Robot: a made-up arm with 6 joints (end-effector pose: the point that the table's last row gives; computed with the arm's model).
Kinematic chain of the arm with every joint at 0, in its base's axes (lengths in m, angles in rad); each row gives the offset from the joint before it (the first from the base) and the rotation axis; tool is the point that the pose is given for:
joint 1: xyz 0 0 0.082 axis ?
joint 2: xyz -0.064 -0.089 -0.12 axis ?
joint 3: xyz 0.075 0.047 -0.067 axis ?
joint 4: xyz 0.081 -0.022 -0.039 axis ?
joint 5: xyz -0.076 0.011 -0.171 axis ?
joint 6: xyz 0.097 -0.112 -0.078 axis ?
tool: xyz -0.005 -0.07 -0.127
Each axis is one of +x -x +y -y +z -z.
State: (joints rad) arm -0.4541 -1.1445 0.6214 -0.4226 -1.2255 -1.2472
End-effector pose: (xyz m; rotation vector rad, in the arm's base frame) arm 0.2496 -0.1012 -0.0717 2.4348 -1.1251 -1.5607
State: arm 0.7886 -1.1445 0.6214 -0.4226 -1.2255 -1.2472
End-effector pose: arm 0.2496 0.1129 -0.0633 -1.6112 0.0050 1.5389
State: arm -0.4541 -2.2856 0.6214 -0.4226 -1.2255 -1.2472
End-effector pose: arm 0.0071 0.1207 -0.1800 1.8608 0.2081 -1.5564
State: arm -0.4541 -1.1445 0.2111 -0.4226 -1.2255 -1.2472
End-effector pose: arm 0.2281 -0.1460 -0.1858 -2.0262 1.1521 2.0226
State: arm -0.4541 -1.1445 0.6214 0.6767 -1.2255 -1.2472
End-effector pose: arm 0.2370 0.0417 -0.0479 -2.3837 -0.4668 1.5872
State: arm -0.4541 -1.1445 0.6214 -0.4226 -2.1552 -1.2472
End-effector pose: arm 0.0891 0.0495 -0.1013 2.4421 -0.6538 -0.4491
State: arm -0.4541 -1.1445 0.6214 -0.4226 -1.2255 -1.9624
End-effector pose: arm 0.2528 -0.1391 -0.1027 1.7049 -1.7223 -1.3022
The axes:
joint 1: +x
joint 2: -z
joint 3: -x
joint 4: -y
joint 5: +x
joint 6: -z

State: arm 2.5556 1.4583 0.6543 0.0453 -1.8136 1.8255
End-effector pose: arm -0.1992 0.2542 0.0723 -0.6291 0.5420 -0.5799
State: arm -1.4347 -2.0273 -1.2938 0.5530 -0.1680 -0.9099
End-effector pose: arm -0.4882 -0.4376 -0.1280 0.5560 1.4048 1.2519
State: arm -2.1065 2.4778 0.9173 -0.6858 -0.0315 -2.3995
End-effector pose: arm -0.2286 -0.3836 0.1211 -0.9694 -0.2736 -0.2674
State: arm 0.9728 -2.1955 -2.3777 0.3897 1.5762 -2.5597
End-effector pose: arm -0.2899 -0.0233 0.2418 -2.6821 0.5876 1.0227
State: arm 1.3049 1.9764 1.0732 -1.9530 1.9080 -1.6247
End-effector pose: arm 0.0678 0.3703 -0.0876 0.6134 0.9675 -2.3102
